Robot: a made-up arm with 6 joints.
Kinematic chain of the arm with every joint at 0, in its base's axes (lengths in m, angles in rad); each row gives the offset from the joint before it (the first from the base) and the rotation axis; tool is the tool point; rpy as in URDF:
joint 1: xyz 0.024 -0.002 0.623 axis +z
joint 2: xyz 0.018 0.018 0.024 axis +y
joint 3: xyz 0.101 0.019 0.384 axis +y
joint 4: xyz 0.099 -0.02 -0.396 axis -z
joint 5: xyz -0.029 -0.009 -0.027 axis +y
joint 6: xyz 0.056 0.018 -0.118 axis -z
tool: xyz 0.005 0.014 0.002 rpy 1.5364 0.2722 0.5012
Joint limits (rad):
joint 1: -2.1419..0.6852
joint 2: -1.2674..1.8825
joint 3: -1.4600..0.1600
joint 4: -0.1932..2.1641
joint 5: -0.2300..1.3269
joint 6: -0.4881..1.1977
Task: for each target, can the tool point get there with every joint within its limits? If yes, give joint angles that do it. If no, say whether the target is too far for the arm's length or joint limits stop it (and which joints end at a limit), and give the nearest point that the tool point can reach.
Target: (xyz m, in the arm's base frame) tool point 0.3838 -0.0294 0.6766
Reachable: yes | joints -0.2301 -0.5407 -0.1253 1.9374 0.6619 0.2835
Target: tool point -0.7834 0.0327 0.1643
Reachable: no: joint limits stop it (at a limit: joint 2) | nearest point -0.1919 0.0073 0.2944 | short by 0.606 m
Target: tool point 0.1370 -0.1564 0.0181
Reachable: yes | joints -1.0002 1.5885 -0.9762 0.7405 0.1241 0.7466
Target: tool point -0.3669 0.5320 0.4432
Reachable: no: joint limits stop it (at a limit: joint 2) | nearest point -0.1127 0.1847 0.4391 | short by 0.430 m
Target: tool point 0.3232 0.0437 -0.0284
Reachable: yes | joints 0.1508 1.6289 -1.2357 1.1281 0.1075 0.6539
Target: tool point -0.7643 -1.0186 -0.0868
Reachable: no: too far | nearest point -0.3238 -0.6385 0.2372 | short by 0.666 m
